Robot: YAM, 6 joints.
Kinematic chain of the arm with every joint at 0, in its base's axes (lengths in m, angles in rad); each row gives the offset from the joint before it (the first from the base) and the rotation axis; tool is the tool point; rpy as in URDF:
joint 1: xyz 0 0 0.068 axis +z
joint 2: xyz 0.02 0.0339 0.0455 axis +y
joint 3: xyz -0.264 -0.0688 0 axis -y
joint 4: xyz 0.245 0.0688 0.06 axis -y
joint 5: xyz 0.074 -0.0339 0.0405 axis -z
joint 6: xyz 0.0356 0 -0.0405 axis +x
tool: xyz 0 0 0 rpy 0 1.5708 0
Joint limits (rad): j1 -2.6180..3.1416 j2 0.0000..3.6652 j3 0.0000..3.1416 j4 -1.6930..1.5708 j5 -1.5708..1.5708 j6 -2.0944..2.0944
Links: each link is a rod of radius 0.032 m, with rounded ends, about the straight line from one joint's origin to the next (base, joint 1, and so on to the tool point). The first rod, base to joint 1, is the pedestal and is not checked.
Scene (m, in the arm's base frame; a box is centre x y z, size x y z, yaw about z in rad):
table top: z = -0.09
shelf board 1: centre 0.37 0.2 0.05 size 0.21 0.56 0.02 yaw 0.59
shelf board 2: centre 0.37 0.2 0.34 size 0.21 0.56 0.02 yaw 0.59
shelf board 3: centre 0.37 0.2 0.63 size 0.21 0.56 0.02 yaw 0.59
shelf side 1: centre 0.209 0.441 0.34 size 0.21 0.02 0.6 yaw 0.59
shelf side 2: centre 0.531 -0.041 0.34 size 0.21 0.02 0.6 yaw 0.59
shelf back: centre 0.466 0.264 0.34 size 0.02 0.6 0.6 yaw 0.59
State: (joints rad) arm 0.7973 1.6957 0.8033 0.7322 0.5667 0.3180
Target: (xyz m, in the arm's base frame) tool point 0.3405 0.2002 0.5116
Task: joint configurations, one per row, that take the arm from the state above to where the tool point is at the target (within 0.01 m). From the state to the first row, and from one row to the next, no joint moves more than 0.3 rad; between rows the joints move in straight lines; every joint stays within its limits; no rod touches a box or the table.
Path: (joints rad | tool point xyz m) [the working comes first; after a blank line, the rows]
Joints at the target: 0.5722 1.7830 1.8079 0.7494 0.4676 0.3180
Straight joint move there: touches shelf board 2.

1: 0.9502 1.5511 0.6025 0.5628 0.3111 0.1771 | 0.1870 0.2429 0.1727
2: 1.1032 1.4065 0.4016 0.3935 0.0555 0.0363 | 0.1138 0.2210 0.1364
3: 1.2561 1.2619 0.2008 0.2241 -0.2001 -0.1046 | 0.0504 0.1777 0.0996
4: 1.4090 1.1173 0.0000 0.0548 -0.4557 -0.2455 | 0.0034 0.1182 0.0643
5: 1.3698 1.1685 0.2494 0.2228 -0.2678 -0.1886 | 0.0299 0.1940 0.1285
6: 1.3306 1.2197 0.4989 0.3908 -0.0798 -0.1317 | 0.0583 0.2498 0.2093
7: 1.2914 1.2710 0.7483 0.5588 0.1081 -0.0748 | 0.0847 0.2812 0.2994
8: 1.2522 1.3222 0.9977 0.7269 0.2960 -0.0179 | 0.1057 0.2872 0.3905
9: 1.2131 1.3734 1.2471 0.8949 0.4840 0.0390 | 0.1187 0.2702 0.4744
10: 0.9994 1.5100 1.4341 0.8464 0.4785 0.1320 | 0.1915 0.2675 0.4918
11: 0.7858 1.6465 1.6210 0.7979 0.4731 0.2250 | 0.2674 0.2447 0.5042
12: 0.5722 1.7830 1.8079 0.7494 0.4676 0.3180 | 0.3405 0.2002 0.5116

